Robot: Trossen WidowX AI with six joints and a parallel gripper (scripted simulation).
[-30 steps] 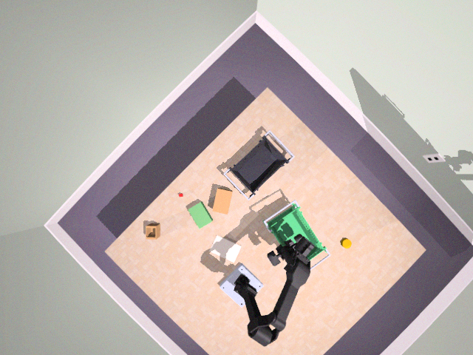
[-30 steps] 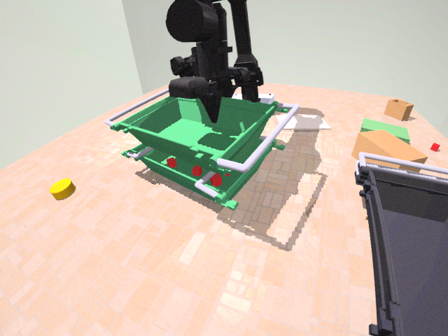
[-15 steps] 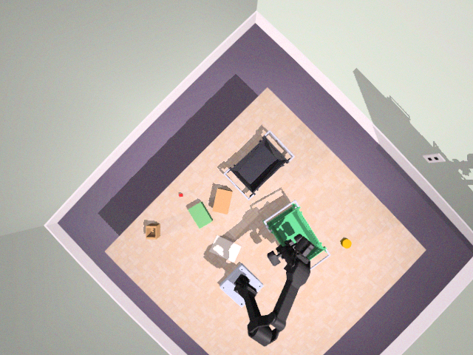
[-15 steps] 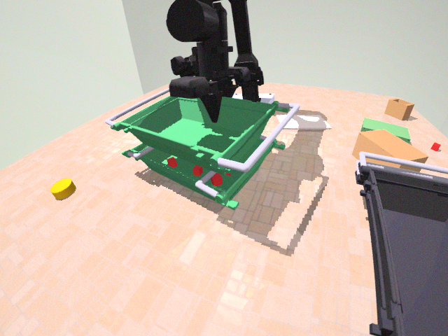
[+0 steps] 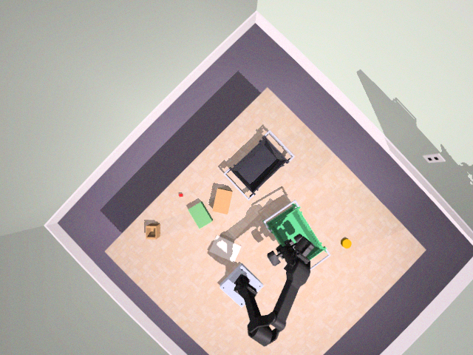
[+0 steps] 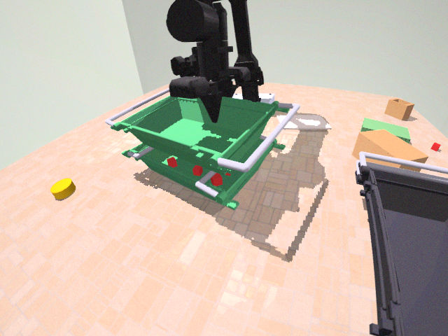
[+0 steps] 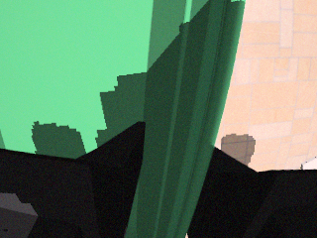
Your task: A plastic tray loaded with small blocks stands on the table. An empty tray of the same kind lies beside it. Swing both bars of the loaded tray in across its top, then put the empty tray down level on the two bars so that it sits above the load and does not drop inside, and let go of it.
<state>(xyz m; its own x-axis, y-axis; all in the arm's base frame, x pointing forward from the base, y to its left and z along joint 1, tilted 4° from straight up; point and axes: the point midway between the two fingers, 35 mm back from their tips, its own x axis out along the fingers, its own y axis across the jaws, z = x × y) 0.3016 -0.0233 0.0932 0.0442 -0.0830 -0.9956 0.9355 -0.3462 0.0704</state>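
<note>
Now: gripper tip 70 mm short of the green tray, 20 mm to the left of it and 30 mm below it. Round my gripper tip: tan wedge (20 mm behind, 370 mm to the left, 60 mm below); white sheet (220 mm behind, 200 mm to the left, 80 mm below); yellow disc (200 mm ahead, 320 mm to the right, 80 mm below).
</note>
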